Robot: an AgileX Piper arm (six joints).
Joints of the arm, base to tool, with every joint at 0 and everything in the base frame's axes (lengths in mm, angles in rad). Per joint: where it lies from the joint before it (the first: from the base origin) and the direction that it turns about. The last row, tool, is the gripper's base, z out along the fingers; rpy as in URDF.
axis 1: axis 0 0 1 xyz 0 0 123
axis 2: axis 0 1 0 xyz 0 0 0
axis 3: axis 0 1 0 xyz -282.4 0 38.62
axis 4: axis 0.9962 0 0.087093 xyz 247.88 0 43.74
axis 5: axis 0 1 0 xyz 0 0 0
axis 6: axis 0.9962 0 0.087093 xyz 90.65 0 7.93
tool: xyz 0 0 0 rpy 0 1.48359 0
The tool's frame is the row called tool.
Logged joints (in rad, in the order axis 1, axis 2, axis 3, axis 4, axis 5, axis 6), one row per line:
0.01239 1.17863 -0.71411 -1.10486 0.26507 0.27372
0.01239 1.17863 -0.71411 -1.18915 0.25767 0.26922
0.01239 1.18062 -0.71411 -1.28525 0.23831 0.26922
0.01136 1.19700 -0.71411 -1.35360 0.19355 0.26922
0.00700 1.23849 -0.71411 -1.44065 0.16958 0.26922
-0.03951 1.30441 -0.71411 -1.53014 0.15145 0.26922
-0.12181 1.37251 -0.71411 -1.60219 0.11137 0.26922
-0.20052 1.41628 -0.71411 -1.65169 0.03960 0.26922
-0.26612 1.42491 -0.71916 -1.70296 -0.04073 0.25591
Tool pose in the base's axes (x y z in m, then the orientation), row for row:
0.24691 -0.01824 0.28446 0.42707 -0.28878 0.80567 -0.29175
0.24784 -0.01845 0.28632 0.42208 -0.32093 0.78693 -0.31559
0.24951 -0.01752 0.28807 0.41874 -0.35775 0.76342 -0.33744
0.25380 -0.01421 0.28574 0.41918 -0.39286 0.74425 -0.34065
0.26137 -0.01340 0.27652 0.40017 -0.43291 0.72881 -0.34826
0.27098 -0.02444 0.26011 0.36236 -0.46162 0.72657 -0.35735
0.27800 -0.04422 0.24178 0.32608 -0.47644 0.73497 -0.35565
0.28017 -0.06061 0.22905 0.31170 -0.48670 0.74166 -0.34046
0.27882 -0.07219 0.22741 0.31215 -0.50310 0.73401 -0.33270
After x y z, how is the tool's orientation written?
As a quaternion, w x y z.
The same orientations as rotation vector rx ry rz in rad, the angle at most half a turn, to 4 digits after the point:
-0.7215 2.0129 -0.7289
-0.8036 1.9706 -0.7903
-0.8972 1.9146 -0.8463
-0.9851 1.8662 -0.8542
-1.0951 1.8436 -0.8809
-1.1887 1.8709 -0.9202
-1.2485 1.9260 -0.9320
-1.2845 1.9573 -0.8985
-1.3274 1.9367 -0.8778

